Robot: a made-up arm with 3 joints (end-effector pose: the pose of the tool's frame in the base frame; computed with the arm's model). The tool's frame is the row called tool.
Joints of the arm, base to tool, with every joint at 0 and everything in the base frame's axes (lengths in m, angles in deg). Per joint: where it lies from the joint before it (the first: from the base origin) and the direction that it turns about. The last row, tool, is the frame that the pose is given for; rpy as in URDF.
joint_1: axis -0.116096 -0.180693 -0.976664 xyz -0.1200 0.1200 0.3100
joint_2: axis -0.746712 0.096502 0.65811 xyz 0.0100 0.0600 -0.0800
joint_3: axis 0 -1 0 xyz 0.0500 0.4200 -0.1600
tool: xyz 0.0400 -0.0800 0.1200 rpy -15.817 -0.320 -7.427
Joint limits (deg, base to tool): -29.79..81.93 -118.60..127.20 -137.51..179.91
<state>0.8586 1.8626 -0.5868</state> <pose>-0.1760 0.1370 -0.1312 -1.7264 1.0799 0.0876</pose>
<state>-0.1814 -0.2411 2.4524</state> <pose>-0.1911 0.5595 0.0775 0.1370 -2.3408 -0.6231</pose>
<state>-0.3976 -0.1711 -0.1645</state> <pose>-0.1278 0.5418 0.2403 -0.1419 0.2248 0.1878</pose>
Working (the frame after each row of the table, in the pose's form):
after joint_1: -0.1200 0.1200 0.3100 0.0462 0.0718 0.3883
after joint_2: -0.1397 0.1818 0.2332 0.1707 0.0825 0.2704
after joint_3: -0.2169 0.6192 0.1482 0.1483 0.2456 0.2842

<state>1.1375 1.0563 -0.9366</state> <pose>0.1168 0.1737 -0.1226 -0.8403 1.3397 -0.7493</pose>
Working (the frame after each row of the table, in the pose's form):
after joint_1: -0.1200 0.1200 0.3100 -0.1321 -0.2055 -1.1110
after joint_2: -0.0540 0.1210 0.2343 -0.7863 0.3655 -0.4466
after joint_3: 0.0163 0.2621 -0.1896 -0.5333 1.2329 -0.8035

